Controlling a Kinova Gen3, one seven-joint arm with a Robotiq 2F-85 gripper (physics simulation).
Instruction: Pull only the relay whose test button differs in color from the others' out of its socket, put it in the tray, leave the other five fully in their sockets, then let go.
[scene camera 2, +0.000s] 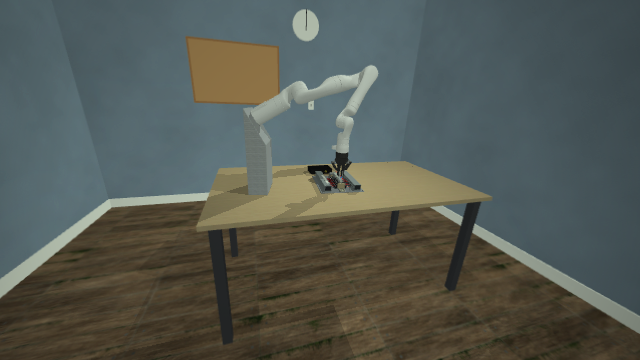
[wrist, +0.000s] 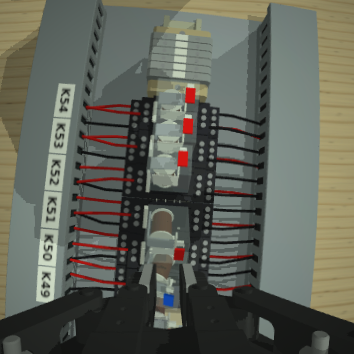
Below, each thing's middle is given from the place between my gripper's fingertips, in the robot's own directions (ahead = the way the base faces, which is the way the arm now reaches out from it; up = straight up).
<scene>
Now: the grey panel (wrist: 233, 60) 7 cm to the left of my hand, 7 cm below it and 1 cm ahead of it.
</scene>
